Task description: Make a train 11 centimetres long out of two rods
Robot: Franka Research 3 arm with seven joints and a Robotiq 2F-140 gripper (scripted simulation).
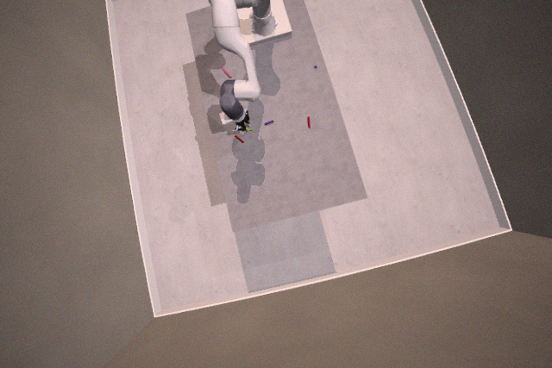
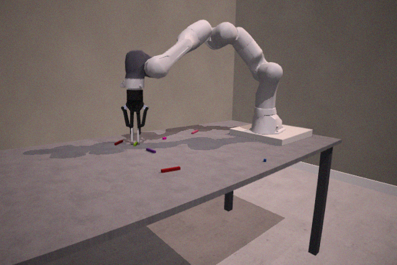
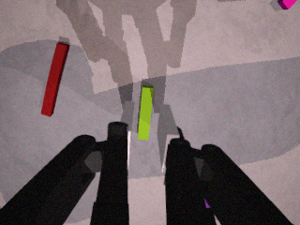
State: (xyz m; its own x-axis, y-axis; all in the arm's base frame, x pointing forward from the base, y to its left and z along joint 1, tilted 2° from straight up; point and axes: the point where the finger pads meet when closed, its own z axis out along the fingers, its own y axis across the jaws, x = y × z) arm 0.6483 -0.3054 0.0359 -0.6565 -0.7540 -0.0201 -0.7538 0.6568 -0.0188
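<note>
The lime rod lies 5 cm below my hand. Also, from my hand: red rod: 8 cm ahead, 39 cm to the left, 5 cm below; magenta rod: 18 cm behind, 1 cm to the right, 5 cm below; purple rod: 14 cm to the left, 5 cm below.
</note>
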